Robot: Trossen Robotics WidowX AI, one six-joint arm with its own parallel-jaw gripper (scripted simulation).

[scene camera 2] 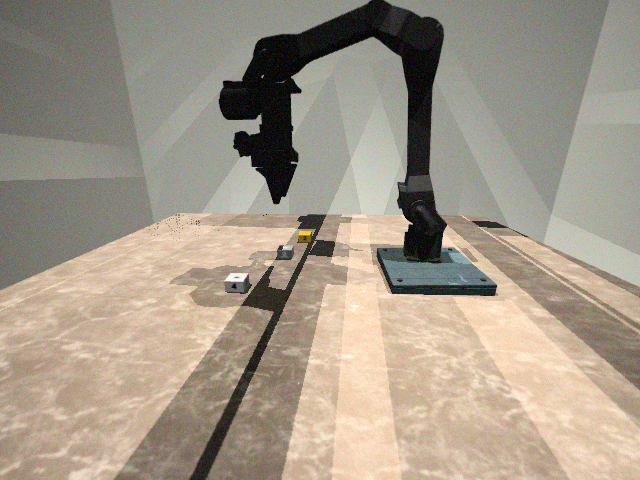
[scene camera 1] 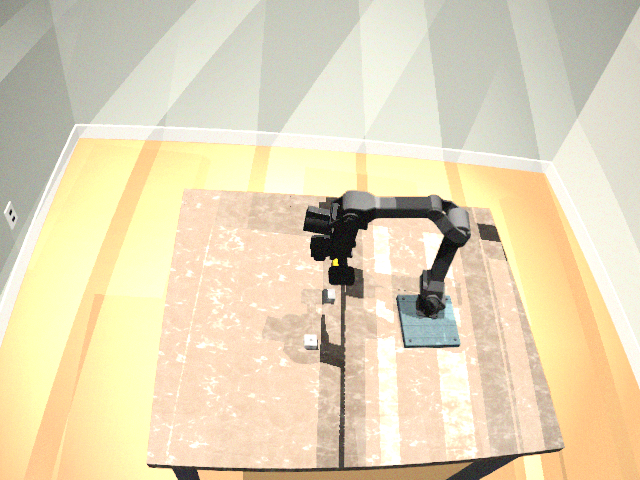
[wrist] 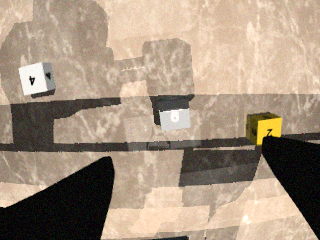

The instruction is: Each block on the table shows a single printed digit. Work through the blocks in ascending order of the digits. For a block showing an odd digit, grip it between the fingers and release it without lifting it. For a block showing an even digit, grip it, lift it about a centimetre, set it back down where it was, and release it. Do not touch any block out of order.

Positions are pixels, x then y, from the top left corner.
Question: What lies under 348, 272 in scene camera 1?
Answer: The gripper.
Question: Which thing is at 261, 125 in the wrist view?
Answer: A yellow block.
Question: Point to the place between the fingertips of the gripper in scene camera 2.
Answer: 280, 200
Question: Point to a white block printed 4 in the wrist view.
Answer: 35, 78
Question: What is the gripper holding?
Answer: Nothing.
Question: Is the gripper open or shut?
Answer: Open.
